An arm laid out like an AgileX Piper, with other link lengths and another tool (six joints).
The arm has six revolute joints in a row. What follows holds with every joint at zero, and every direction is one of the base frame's. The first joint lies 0.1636 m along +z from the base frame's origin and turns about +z. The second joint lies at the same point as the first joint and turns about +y. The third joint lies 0.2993 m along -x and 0.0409 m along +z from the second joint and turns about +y. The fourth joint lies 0.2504 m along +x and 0.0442 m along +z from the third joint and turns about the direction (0.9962, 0, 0.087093). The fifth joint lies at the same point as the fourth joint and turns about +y. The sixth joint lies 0.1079 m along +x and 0.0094 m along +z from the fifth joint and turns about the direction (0.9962, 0, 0.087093). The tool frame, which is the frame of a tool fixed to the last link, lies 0.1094 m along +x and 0.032 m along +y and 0.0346 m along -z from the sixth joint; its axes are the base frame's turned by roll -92.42, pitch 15.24 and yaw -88.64 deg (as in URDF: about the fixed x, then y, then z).
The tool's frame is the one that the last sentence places.
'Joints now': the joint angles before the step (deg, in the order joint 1, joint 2, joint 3, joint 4, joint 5, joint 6). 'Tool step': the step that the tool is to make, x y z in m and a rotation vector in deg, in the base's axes. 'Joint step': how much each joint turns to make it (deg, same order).
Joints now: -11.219, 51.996, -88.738, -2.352, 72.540, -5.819
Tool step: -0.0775, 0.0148, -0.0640, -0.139, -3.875, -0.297
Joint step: 1.091, -22.162, 21.706, -1.047, -3.302, 1.681
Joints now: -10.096, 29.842, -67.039, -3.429, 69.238, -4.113
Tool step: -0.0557, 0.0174, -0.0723, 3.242, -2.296, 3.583
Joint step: 5.379, -19.471, 15.569, -0.016, 2.263, 3.826
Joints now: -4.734, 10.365, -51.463, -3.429, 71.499, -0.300
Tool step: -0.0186, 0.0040, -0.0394, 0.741, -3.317, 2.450
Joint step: 2.798, -11.523, 8.056, 0.066, 0.253, 0.960
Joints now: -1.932, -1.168, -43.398, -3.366, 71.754, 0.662
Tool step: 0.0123, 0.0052, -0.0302, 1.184, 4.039, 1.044
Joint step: -0.005, -0.112, 6.381, 1.434, -2.187, 0.145
